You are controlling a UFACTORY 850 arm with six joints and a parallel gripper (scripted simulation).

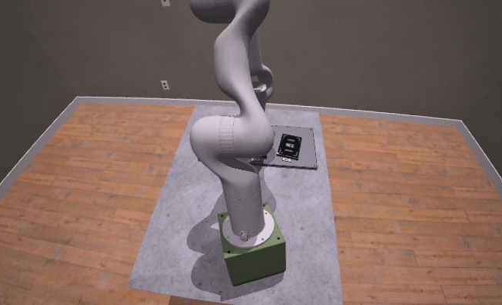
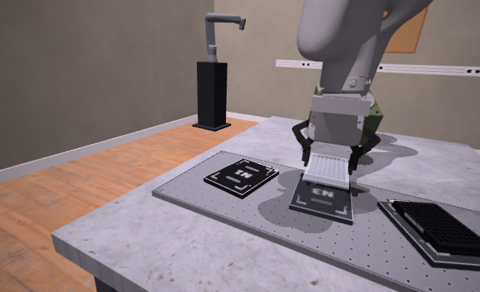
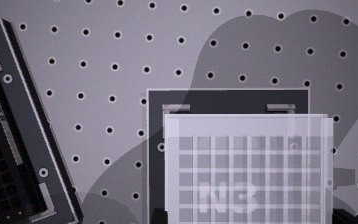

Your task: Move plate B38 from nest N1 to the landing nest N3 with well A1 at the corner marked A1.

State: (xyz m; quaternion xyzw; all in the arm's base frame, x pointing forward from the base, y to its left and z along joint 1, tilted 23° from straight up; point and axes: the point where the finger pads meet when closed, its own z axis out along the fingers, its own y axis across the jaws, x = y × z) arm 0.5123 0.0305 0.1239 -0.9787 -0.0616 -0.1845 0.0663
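My hand is 80 mm above the nest N3. From my hand the other things lie so: clear well plate: 10 mm below; then black well plate: 10 mm ahead, 200 mm to the left, 60 mm below; then nest N1: 30 mm ahead, 190 mm to the right, 80 mm below.
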